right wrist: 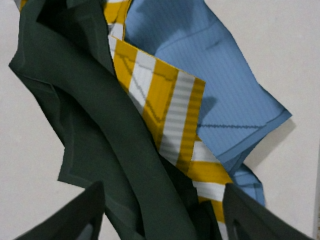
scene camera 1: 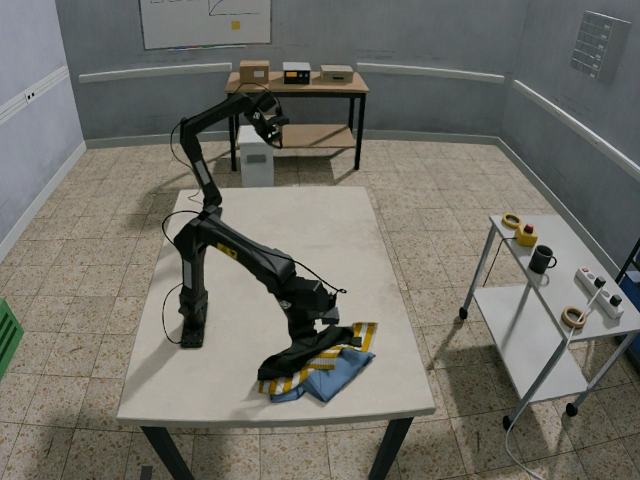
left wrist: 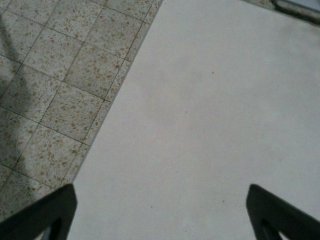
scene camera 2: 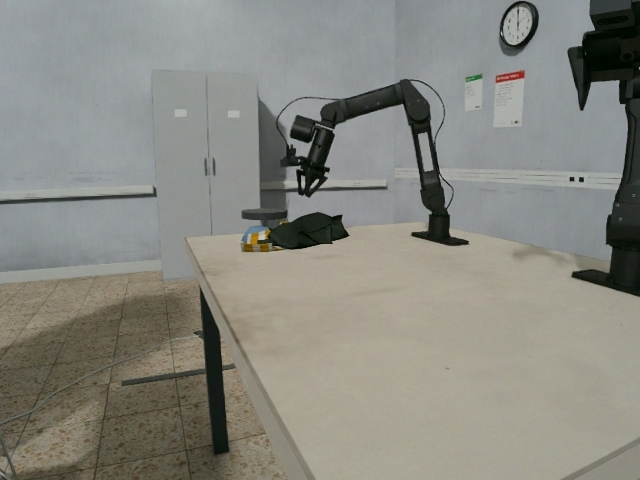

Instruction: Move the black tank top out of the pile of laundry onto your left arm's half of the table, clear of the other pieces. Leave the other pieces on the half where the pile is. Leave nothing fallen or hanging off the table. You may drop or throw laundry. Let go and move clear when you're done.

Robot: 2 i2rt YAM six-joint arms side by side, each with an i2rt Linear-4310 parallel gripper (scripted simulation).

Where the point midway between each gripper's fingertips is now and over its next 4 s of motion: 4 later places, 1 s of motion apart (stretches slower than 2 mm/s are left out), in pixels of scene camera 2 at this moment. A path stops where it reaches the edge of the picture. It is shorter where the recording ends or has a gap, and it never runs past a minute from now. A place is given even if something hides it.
The left gripper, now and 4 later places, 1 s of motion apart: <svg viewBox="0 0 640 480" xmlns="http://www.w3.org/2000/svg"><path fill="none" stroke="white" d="M620 105L474 220L452 266L450 290L443 293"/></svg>
The right gripper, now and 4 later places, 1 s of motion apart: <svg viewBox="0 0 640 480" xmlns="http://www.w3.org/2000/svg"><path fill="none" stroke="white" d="M303 196L306 207L306 220L306 219L302 197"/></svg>
